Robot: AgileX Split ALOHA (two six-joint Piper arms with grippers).
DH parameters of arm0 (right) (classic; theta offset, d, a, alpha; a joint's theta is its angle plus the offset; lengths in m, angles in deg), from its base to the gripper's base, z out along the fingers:
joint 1: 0 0.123 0 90
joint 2: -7.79 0 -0.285 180
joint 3: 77.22 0 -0.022 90
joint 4: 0 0.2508 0 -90
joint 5: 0 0 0.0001 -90
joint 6: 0 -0.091 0 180
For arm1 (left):
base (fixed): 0 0 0 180
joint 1: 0 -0.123 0 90
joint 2: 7.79 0 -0.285 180
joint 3: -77.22 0 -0.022 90
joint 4: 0 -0.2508 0 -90
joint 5: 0 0 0.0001 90
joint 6: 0 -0.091 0 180
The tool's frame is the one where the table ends.
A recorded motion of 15 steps. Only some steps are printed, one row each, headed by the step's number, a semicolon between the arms.
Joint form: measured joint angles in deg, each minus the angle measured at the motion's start. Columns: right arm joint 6, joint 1, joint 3, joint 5, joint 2, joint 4; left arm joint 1, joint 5, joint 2, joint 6, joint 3, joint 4.
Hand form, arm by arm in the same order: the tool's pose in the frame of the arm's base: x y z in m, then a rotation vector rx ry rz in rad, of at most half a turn. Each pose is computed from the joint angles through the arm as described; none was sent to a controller.
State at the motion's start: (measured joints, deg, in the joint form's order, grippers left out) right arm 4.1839 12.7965 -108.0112 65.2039 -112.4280 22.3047; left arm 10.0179 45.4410 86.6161 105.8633 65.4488 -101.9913
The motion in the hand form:
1: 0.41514 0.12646 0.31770 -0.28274 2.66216 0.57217; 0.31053 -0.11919 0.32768 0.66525 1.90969 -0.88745
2: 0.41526 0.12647 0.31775 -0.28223 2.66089 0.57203; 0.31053 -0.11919 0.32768 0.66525 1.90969 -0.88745
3: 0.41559 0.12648 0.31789 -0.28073 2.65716 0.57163; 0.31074 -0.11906 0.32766 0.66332 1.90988 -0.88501
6: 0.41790 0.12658 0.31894 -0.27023 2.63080 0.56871; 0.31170 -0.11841 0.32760 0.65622 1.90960 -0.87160
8: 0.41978 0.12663 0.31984 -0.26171 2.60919 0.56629; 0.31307 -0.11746 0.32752 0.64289 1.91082 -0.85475
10: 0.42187 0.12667 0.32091 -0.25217 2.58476 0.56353; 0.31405 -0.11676 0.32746 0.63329 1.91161 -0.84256
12: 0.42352 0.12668 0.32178 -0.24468 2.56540 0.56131; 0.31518 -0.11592 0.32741 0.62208 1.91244 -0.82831
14: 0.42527 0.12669 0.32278 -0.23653 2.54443 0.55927; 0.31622 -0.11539 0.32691 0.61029 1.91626 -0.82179
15: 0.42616 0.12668 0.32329 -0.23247 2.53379 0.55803; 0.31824 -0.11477 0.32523 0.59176 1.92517 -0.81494
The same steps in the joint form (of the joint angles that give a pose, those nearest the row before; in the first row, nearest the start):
1: 0.00 0.00 0.00 0.00 0.00 0.00; 0.00 0.00 0.00 -0.05 0.00 0.00
2: 0.00 0.00 0.00 -0.08 0.00 0.00; 0.00 0.00 0.00 -0.05 0.00 0.00
3: 0.00 0.00 0.00 -0.30 0.00 0.00; 0.00 -0.15 0.00 -0.05 0.00 0.00
6: 0.00 0.00 0.00 -1.90 0.00 0.00; 0.00 -0.89 0.00 -0.19 0.00 0.00
8: 0.00 0.00 0.00 -3.22 0.00 0.00; 0.00 -1.94 0.00 -0.19 0.00 0.00
10: 0.00 0.00 0.00 -4.70 0.00 0.00; 0.00 -2.70 0.00 -0.19 0.00 0.00
12: 0.00 0.00 0.00 -5.87 0.00 0.00; 0.00 -3.58 0.00 -0.19 0.00 0.00
14: 0.00 0.00 0.00 -7.14 0.00 0.02; 0.00 -4.18 0.08 0.06 0.00 0.00
15: 0.00 0.00 0.00 -7.78 0.00 0.02; 0.00 -5.00 0.36 0.51 0.00 0.00

